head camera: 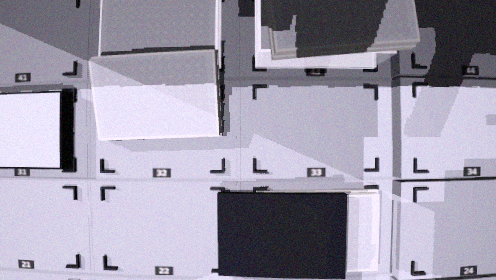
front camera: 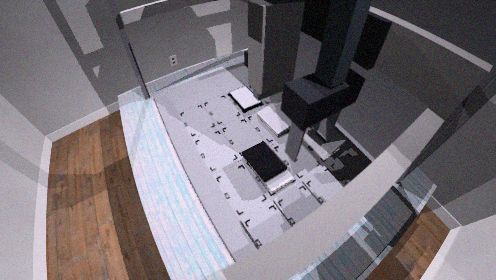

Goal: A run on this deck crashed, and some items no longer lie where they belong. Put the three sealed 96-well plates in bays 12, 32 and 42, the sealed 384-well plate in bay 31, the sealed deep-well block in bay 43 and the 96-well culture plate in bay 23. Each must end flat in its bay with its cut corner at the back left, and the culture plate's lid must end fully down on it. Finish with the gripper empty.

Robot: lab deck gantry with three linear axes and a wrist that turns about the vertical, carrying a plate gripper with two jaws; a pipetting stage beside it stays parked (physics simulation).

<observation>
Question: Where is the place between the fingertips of my gripper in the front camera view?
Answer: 307,146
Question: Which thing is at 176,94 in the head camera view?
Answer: A sealed 96-well plate.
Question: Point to a dark lid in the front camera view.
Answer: At 264,161
</observation>
